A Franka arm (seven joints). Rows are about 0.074 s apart.
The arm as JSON. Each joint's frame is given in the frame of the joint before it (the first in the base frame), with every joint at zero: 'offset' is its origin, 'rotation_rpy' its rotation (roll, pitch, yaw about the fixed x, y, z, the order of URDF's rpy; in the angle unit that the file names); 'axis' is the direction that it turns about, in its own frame. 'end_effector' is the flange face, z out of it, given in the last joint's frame.
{
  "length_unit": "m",
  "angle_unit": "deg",
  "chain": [
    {
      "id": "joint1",
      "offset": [
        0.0,
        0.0,
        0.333
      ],
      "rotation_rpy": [
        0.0,
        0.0,
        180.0
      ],
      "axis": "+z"
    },
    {
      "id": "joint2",
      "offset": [
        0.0,
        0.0,
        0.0
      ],
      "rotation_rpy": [
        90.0,
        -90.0,
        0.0
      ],
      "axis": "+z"
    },
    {
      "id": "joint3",
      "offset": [
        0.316,
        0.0,
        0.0
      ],
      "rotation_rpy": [
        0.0,
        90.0,
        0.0
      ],
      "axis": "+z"
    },
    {
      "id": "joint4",
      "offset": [
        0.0,
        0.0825,
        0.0
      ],
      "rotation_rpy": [
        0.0,
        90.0,
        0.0
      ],
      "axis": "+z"
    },
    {
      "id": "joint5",
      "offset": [
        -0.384,
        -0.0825,
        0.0
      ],
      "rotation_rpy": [
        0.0,
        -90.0,
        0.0
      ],
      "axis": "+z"
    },
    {
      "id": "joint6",
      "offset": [
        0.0,
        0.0,
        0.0
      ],
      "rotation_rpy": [
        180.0,
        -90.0,
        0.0
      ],
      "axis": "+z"
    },
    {
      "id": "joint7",
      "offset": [
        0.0,
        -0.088,
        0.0
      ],
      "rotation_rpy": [
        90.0,
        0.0,
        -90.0
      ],
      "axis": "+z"
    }
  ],
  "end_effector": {
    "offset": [
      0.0,
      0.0,
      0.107
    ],
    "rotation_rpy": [
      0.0,
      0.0,
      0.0
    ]
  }
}
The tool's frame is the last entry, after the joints.
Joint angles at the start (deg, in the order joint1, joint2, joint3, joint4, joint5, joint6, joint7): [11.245, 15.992, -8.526, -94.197, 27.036, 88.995, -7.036]
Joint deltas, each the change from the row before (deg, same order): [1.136, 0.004, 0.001, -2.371, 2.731, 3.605, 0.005]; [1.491, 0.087, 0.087, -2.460, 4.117, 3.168, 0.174]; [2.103, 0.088, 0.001, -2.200, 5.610, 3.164, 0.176]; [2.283, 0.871, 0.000, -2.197, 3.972, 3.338, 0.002]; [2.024, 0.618, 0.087, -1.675, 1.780, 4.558, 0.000]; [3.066, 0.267, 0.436, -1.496, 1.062, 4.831, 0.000]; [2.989, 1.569, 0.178, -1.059, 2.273, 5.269, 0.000]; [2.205, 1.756, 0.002, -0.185, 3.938, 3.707, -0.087]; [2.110, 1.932, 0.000, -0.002, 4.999, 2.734, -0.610]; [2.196, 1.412, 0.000, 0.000, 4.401, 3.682, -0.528]
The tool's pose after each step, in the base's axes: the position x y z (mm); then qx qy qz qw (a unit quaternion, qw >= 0). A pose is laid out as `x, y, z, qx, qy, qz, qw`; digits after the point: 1 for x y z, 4 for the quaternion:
598.2, 98.7, 424.4, -0.9582, -0.0348, 0.1592, 0.2353
595.1, 117.9, 409.9, -0.9518, -0.0243, 0.1552, 0.2633
591.1, 143.5, 398.7, -0.9417, -0.0114, 0.1506, 0.3006
585.9, 167.3, 377.8, -0.9348, 0.0004, 0.1525, 0.3207
583.5, 184.7, 362.2, -0.9362, 0.0091, 0.1390, 0.3228
575.9, 214.3, 351.4, -0.9397, 0.0036, 0.1236, 0.3189
570.7, 241.0, 331.2, -0.9415, 0.0102, 0.1099, 0.3185
568.4, 261.3, 315.2, -0.9377, 0.0271, 0.1014, 0.3313
564.2, 281.4, 298.0, -0.9304, 0.0453, 0.0995, 0.3499
560.3, 299.8, 286.3, -0.9256, 0.0635, 0.0871, 0.3628

